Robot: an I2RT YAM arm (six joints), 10 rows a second.
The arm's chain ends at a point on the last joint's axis. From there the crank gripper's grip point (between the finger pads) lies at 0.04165 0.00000 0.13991 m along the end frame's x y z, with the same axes.
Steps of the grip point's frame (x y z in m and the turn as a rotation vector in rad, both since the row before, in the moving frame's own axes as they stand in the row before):
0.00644 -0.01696 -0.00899 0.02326 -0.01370 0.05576
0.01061 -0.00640 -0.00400 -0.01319 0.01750 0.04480
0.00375 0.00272 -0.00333 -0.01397 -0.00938 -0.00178
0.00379 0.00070 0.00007 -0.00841 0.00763 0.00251
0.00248 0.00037 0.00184 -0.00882 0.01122 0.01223
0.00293 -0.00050 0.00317 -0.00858 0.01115 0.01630
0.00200 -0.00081 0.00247 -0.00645 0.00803 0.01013
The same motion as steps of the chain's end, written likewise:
0.00833 -0.01597 -0.00954 0.02326 -0.01370 0.05576
0.00825 -0.01016 -0.00323 -0.01319 0.01750 0.04480
0.00506 0.00084 -0.00370 -0.01397 -0.00938 -0.00178
0.00273 -0.00058 0.00040 -0.00841 0.00763 0.00251
0.00092 -0.00138 0.00232 -0.00882 0.01122 0.01223
0.00139 -0.00239 0.00365 -0.00858 0.01115 0.01630
0.00088 -0.00214 0.00281 -0.00645 0.00803 0.01013

